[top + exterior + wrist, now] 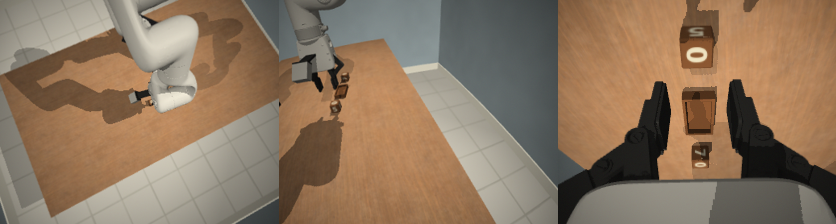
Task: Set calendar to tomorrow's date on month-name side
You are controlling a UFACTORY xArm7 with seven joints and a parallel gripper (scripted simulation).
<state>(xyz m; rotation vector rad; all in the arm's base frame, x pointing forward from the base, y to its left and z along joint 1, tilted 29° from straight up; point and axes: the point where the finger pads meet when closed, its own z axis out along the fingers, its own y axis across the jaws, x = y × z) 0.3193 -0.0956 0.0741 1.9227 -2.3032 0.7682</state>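
Now: the brown wooden cube 9 cm below my hand. Round my hand: brown wooden tray (3 cm ahead, 11 cm to the left, 10 cm below).
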